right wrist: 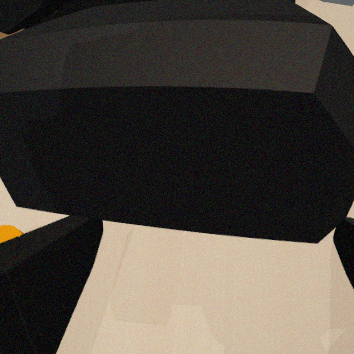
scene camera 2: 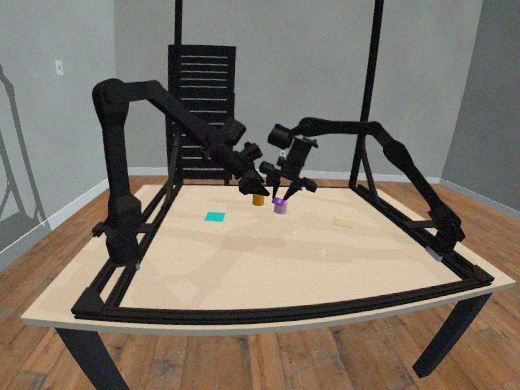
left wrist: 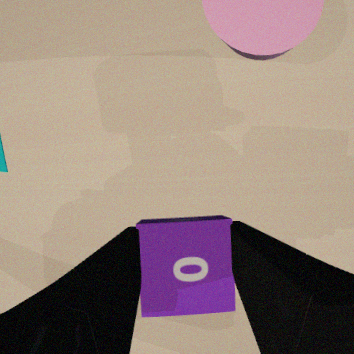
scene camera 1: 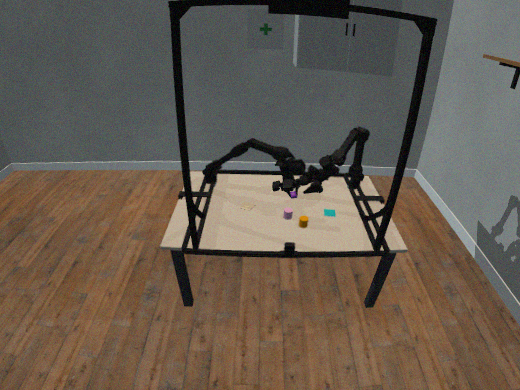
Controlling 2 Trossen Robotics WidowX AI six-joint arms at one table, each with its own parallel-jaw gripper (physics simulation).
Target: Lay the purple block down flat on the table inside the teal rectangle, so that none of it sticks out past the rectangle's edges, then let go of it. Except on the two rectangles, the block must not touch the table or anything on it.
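Frame: origin at the left arm's base, x back, y right, z up, level; centimetres.
Seen in the pictures: left gripper, fingertip midpoint: (scene camera 2: 277, 200) (left wrist: 183, 235) (scene camera 1: 293, 196); right gripper, fingertip midpoint: (right wrist: 222, 225) (scene camera 2: 266, 188) (left wrist: 18, 314) (scene camera 1: 302, 189); left arm's base, link origin: (scene camera 2: 441, 250) (scene camera 1: 210, 181); right arm's base, link origin: (scene camera 2: 125, 258) (scene camera 1: 354, 186).
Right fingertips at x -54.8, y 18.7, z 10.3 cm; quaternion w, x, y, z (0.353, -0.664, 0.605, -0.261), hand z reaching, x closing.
Pixels of each thing's top centre, then the offset from my right fingertips to it. "spot": a spot on its surface instead.
- purple block, top centre: (left wrist: 169, 300) (scene camera 2: 278, 195) (scene camera 1: 294, 191) dx +4.1, dy -0.2, dz -2.2 cm
- teal rectangle, surface spot: (left wrist: 2, 154) spot: dx -13.6, dy +1.0, dz -12.1 cm
- pink cylinder, top centre: (scene camera 2: 281, 200) (scene camera 1: 288, 209) dx +6.5, dy +9.2, dz -7.7 cm
- orange cylinder, top centre: (scene camera 2: 258, 193) (scene camera 1: 303, 218) dx -1.6, dy +15.4, dz -7.7 cm
- pale tan rectangle, surface spot: (scene camera 2: 343, 222) (scene camera 1: 247, 205) spot: dx +28.9, dy +1.9, dz -12.1 cm
The purple block (scene camera 1: 293, 194) (scene camera 2: 278, 200) (left wrist: 186, 267), marked with a white ring, hangs above the table in the air. My left gripper (scene camera 1: 292, 192) (scene camera 2: 282, 197) is shut on it, one black finger on each side in the left wrist view. The teal rectangle (scene camera 1: 330, 213) (scene camera 2: 214, 217) (left wrist: 2, 154) lies flat on the table, well apart from the block. My right gripper (scene camera 1: 313, 189) (scene camera 2: 258, 190) (right wrist: 222, 225) is open and empty, close beside the left gripper. A black part of the left arm fills most of the right wrist view.
A pink cylinder (scene camera 1: 288, 213) (scene camera 2: 280, 209) (left wrist: 263, 24) stands just below and ahead of the held block. An orange cylinder (scene camera 1: 303, 221) (scene camera 2: 258, 200) (right wrist: 8, 232) stands beside it, toward the teal rectangle. A pale tan rectangle (scene camera 1: 248, 207) (scene camera 2: 343, 222) lies on the other side.
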